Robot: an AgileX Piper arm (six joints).
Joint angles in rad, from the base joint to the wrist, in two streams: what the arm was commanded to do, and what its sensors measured. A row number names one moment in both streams.
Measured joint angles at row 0:
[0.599 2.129 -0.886 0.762 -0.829 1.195]
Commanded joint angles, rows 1 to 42:
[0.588 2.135 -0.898 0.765 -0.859 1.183]
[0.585 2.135 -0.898 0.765 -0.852 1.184]
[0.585 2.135 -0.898 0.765 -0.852 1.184]
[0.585 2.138 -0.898 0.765 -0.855 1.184]
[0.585 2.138 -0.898 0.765 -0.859 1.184]
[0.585 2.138 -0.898 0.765 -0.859 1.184]
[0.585 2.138 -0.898 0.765 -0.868 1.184]
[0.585 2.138 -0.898 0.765 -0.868 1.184]
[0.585 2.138 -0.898 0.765 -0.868 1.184]
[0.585 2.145 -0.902 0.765 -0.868 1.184]
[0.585 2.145 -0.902 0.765 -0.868 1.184]
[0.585 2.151 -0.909 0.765 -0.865 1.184]
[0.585 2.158 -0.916 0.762 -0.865 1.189]
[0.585 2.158 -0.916 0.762 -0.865 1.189]
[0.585 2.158 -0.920 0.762 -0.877 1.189]
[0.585 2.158 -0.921 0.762 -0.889 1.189]
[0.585 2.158 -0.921 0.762 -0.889 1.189]
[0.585 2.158 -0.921 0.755 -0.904 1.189]
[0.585 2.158 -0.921 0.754 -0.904 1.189]
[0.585 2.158 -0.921 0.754 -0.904 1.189]
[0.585 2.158 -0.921 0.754 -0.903 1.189]
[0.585 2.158 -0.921 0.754 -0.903 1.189]
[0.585 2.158 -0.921 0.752 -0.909 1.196]
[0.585 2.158 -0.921 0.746 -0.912 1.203]
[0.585 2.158 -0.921 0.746 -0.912 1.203]
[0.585 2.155 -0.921 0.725 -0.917 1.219]
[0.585 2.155 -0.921 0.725 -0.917 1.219]
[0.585 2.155 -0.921 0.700 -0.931 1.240]
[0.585 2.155 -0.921 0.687 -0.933 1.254]
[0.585 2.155 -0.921 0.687 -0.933 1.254]
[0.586 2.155 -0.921 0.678 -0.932 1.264]
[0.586 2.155 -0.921 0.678 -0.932 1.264]
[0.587 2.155 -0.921 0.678 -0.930 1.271]
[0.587 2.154 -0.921 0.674 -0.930 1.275]
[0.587 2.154 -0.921 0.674 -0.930 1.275]
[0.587 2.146 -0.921 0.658 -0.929 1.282]
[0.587 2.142 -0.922 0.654 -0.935 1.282]
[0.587 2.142 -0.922 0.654 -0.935 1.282]
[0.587 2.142 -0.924 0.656 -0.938 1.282]
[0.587 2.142 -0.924 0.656 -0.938 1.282]
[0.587 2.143 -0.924 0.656 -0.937 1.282]
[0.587 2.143 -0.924 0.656 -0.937 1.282]
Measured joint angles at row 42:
[0.591 2.160 -0.906 0.700 -0.858 1.281]
